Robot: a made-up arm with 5 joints.
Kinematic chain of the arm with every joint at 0, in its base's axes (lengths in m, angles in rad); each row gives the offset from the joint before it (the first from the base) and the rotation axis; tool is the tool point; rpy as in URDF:
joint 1: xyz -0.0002 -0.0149 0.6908 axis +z
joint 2: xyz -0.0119 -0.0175 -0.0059 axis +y
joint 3: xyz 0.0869 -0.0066 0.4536 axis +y
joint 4: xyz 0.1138 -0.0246 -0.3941 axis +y
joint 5: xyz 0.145 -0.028 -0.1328 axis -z
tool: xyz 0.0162 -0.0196 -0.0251 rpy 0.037 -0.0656 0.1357
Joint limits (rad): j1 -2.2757..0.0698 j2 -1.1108..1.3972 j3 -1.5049..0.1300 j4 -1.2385..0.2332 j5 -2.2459..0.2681
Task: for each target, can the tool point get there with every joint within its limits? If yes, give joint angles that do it. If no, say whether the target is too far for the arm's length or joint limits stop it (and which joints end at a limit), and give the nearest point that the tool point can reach.
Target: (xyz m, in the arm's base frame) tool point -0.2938 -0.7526 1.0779
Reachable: yes | joints -1.8650 0.3834 -1.2981 -0.5746 -1.2698
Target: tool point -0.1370 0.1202 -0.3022
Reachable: no: joint limits stop it (at a limit: joint 1, joint 2, joint 4) | nearest point -0.1814 -0.0949 0.1043 | short by 0.462 m
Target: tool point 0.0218 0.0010 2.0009
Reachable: no: too far | nearest point -0.0386 0.0473 1.6449 | short by 0.364 m
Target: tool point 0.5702 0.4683 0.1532
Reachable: no: joint limits stop it (at a limit: joint 1, joint 5) | nearest point 0.6047 -0.0245 0.1532 | short by 0.494 m
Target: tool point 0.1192 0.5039 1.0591
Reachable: no: joint limits stop it (at a limit: joint 2, joint 3, joint 4) | nearest point 0.1160 0.4902 1.3702 | short by 0.311 m
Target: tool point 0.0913 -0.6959 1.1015
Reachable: yes | joints -1.3103 0.3373 -1.1416 -1.0791 -0.4628
